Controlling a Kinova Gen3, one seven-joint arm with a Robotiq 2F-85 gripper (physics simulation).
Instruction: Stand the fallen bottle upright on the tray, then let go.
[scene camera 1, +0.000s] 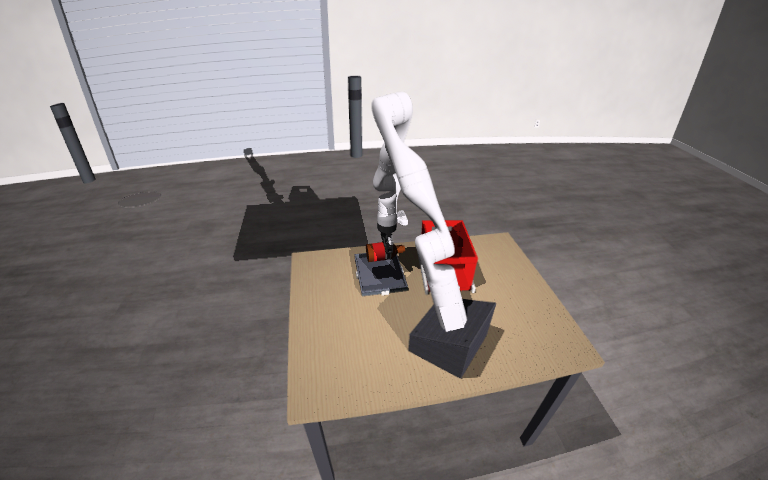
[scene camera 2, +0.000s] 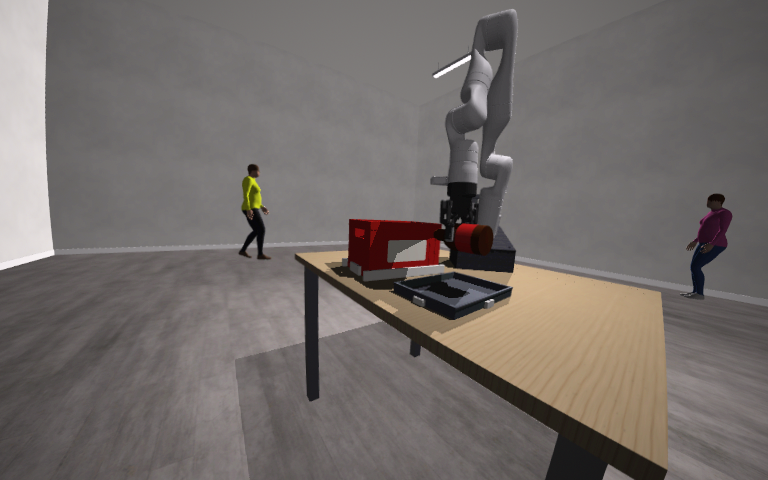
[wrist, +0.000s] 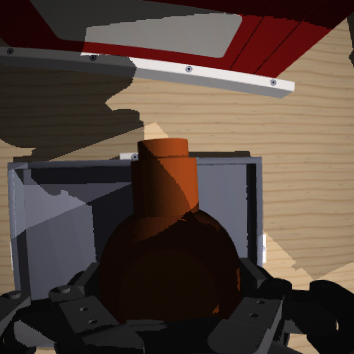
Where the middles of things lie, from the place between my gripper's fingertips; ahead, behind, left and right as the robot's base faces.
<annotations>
Now: hand 1 cm below the brown bottle (scene camera 2: 476, 239).
</annotations>
